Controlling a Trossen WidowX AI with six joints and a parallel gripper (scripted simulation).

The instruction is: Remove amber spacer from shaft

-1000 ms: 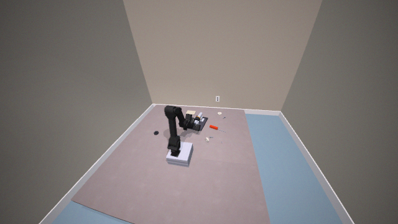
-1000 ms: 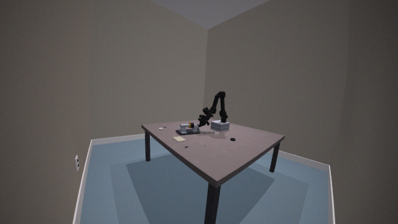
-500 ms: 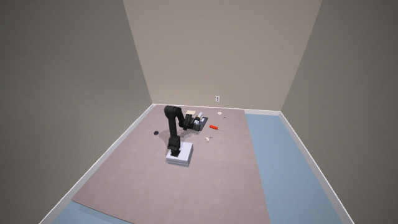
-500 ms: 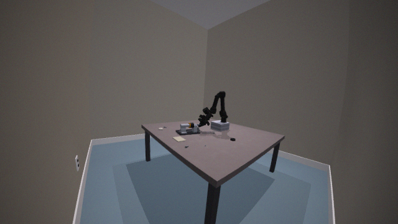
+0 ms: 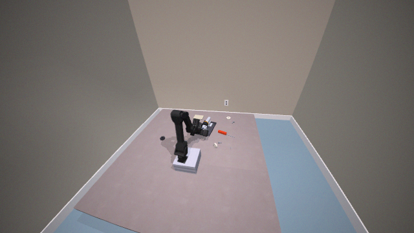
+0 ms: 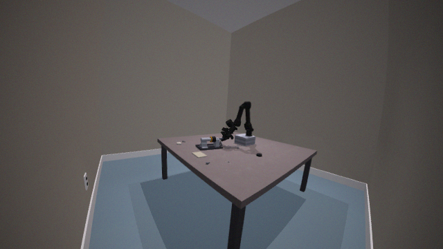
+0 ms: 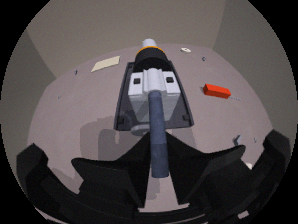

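Right now the blue-grey shaft is 5 cm ahead of my gripper tip and 2 cm above it. The rest, counted from my gripper tip: tan pad 32 cm ahead, 15 cm to the left, 5 cm below; amber spacer 12 cm ahead, 1 cm to the right, 2 cm above; black spacer 8 cm ahead, 1 cm to the right, 2 cm above.
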